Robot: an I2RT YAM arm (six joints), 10 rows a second.
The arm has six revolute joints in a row. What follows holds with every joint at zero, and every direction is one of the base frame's.
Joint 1 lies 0.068 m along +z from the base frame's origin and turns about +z.
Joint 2 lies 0.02 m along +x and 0.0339 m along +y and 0.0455 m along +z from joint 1 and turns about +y.
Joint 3 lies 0.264 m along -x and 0.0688 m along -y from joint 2 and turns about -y.
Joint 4 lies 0.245 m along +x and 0.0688 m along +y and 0.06 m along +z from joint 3 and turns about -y.
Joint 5 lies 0.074 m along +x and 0.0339 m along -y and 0.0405 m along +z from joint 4 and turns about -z.
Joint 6 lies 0.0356 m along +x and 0.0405 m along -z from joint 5 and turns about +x.
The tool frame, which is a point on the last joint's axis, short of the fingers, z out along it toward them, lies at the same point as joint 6; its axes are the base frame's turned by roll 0, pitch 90 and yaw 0 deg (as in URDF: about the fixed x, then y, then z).
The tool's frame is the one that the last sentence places.
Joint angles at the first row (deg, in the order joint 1, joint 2, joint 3, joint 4, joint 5, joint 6):
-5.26, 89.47, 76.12, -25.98, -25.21, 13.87
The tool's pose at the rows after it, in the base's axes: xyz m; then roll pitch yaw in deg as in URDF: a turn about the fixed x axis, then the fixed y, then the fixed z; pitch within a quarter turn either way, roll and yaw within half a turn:
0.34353, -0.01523, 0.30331, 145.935, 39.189, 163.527
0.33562, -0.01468, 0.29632, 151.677, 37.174, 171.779
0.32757, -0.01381, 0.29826, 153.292, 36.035, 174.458
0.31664, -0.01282, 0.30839, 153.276, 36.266, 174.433
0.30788, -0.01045, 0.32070, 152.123, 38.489, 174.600
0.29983, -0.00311, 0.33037, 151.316, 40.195, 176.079
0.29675, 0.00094, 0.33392, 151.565, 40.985, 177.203
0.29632, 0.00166, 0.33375, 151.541, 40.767, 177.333
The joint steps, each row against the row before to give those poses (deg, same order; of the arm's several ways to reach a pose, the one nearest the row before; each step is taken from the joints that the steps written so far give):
0.07, 0.00, 0.00, -6.53, -1.33, -4.11
-0.02, 0.00, 0.00, -5.73, 0.06, -7.08
0.02, -1.03, 0.00, -3.26, -0.02, -2.36
0.00, -2.36, 0.00, -2.12, 0.00, 0.02
0.17, -2.40, 0.00, -0.17, -1.14, 0.00
1.16, -2.01, 0.00, -0.44, -1.00, -0.28
0.74, -0.77, 0.00, -0.13, 0.00, -0.33
0.14, -0.02, 0.00, -0.24, -0.02, 0.00

